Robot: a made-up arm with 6 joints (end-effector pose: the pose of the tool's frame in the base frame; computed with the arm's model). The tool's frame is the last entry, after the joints. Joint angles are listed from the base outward.
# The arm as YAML. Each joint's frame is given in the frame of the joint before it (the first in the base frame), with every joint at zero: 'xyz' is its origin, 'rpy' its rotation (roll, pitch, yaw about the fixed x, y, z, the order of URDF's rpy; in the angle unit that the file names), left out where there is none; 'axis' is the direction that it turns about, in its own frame. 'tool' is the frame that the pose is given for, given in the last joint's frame.
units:
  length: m
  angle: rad
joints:
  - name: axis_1
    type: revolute
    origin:
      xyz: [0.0, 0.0, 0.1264]
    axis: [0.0, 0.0, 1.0]
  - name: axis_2
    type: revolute
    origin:
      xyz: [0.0, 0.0, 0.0]
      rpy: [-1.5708, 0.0, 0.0]
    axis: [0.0, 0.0, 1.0]
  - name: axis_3
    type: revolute
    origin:
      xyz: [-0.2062, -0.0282, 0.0]
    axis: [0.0, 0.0, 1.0]
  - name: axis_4
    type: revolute
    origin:
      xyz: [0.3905, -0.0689, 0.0]
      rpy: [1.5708, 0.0, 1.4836]
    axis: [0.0, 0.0, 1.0]
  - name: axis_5
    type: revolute
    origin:
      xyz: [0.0, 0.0, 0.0]
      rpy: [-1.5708, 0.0, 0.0]
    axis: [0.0, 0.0, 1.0]
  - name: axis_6
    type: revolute
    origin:
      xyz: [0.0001, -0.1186, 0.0]
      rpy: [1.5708, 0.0, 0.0]
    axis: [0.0, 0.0, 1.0]
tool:
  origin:
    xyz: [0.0, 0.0, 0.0]
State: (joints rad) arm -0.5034 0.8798 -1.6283 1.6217 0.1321 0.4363
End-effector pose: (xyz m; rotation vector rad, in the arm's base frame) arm 0.1896 -0.0865 0.7072 0.7343 0.3652 1.5252
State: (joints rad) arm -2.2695 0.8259 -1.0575 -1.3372 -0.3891 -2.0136
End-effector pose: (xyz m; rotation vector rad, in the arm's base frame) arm -0.1892 -0.2932 0.4981 0.8945 -0.8406 0.8146
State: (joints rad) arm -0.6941 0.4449 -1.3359 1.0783 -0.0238 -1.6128
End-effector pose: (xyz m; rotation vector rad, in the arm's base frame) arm 0.0623 -0.0550 0.6867 0.0709 0.6153 -1.1981
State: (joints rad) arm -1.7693 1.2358 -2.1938 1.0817 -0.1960 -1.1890
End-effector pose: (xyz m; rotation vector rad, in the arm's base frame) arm -0.0546 -0.1686 0.7955 0.5060 0.1953 -1.8833
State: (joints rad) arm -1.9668 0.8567 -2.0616 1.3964 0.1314 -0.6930
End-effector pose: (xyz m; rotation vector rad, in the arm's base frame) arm 0.0155 -0.0028 0.8023 0.2804 0.2085 -1.2334
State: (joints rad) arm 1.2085 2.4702 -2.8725 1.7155 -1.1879 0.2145
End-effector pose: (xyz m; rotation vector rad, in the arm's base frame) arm 0.2995 0.4832 0.4558 1.6552 0.7918 1.7871
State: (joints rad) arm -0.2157 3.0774 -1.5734 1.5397 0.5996 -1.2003
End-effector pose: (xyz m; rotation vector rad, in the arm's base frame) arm 0.3224 -0.0021 -0.3706 0.7307 2.8177 0.9089
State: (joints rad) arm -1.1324 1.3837 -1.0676 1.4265 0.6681 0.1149
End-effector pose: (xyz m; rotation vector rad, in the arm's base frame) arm 0.2655 -0.3948 0.2469 1.7060 0.9108 0.8769
